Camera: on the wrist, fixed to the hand. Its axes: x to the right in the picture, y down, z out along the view.
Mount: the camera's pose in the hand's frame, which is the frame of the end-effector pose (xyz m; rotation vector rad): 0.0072 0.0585 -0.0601 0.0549 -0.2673 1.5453
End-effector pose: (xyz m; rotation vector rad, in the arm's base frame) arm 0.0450 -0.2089 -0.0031 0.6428 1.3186 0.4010
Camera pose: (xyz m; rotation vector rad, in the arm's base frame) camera -0.0069 -0.1475 0.0219 1.6354 0.3398 1.4406
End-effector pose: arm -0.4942 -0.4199 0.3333 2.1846 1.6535 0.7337
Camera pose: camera -0.4799 -0.4338 0.4151 -3.0225 0.4154 -0.5611
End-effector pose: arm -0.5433 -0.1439 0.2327 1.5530 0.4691 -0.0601
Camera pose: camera -0.5327 -0.0819 0.2887 1.5644 -1.0049 0.8923
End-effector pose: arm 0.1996 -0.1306 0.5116 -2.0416 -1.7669 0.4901
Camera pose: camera 0.2808 -0.1348 0.5335 2.8475 -0.1267 -1.1173
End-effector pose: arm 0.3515 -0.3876 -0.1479 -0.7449 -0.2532 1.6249
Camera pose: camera 0.3400 -0.4077 -0.2288 0.6225 -0.2738 -2.9472
